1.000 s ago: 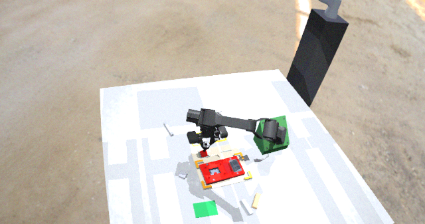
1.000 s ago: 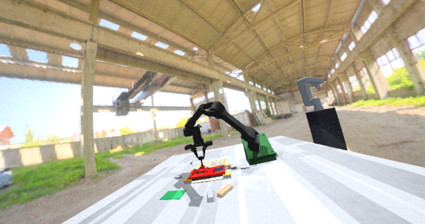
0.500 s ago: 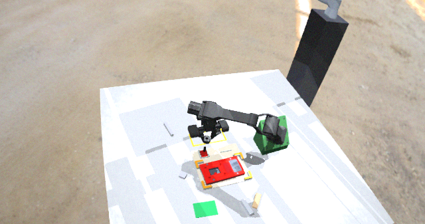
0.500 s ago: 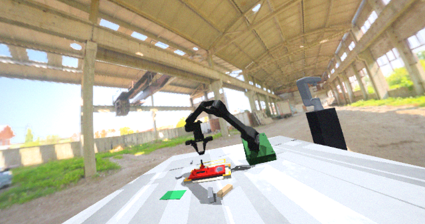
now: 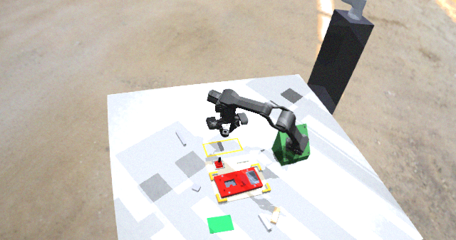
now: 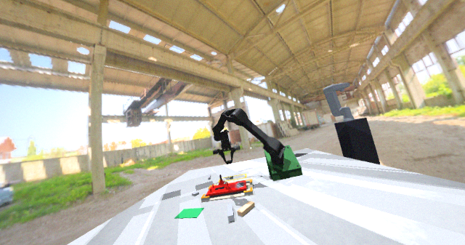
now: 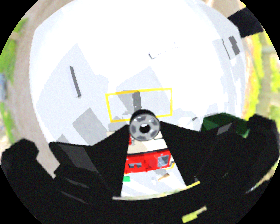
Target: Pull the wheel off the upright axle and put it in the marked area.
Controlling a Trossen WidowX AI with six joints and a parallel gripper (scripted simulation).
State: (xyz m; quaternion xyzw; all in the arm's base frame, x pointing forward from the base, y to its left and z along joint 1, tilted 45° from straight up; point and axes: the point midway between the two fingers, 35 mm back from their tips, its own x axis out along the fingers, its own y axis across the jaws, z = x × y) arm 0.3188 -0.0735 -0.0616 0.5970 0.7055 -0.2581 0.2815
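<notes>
Right now my gripper tip is 40 mm short of the upright axle, 110 mm to the right of it and 80 mm above it. Also, from my gripper tip: tan block (140 mm behind, 400 mm to the left, 100 mm below); wheel (right at my gripper tip).
</notes>
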